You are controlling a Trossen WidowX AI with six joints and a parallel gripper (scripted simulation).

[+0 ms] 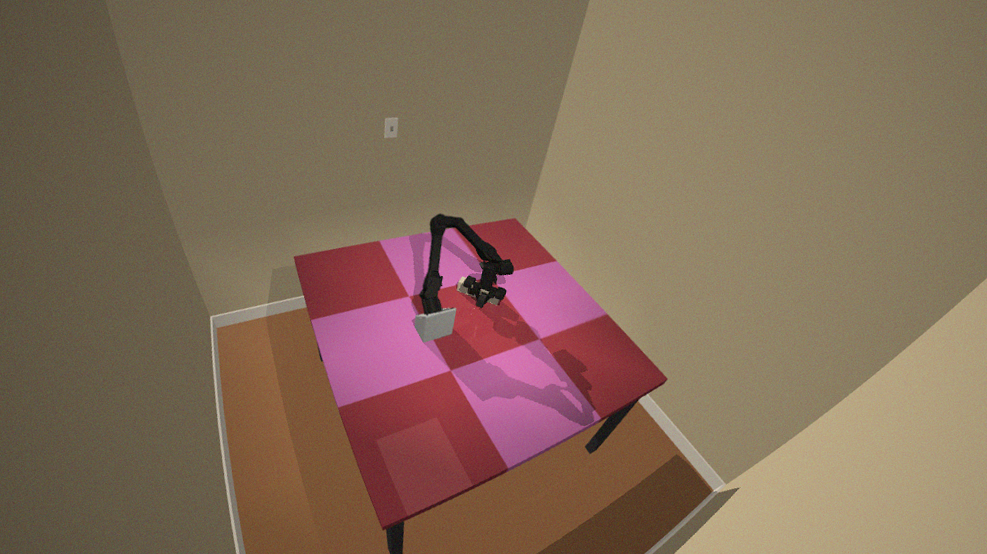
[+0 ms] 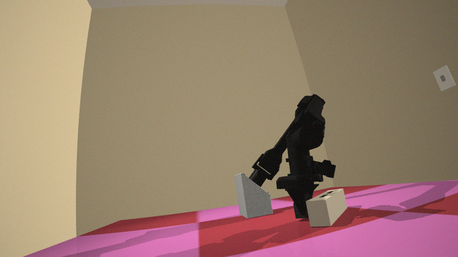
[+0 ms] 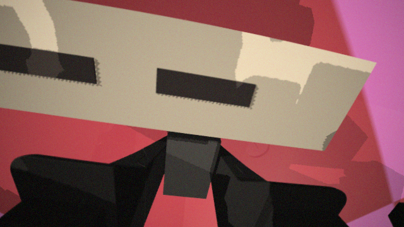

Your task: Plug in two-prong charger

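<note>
The two-prong charger is 10 mm ahead of my gripper tip, 10 mm to the left of it and 10 mm above it.
</note>
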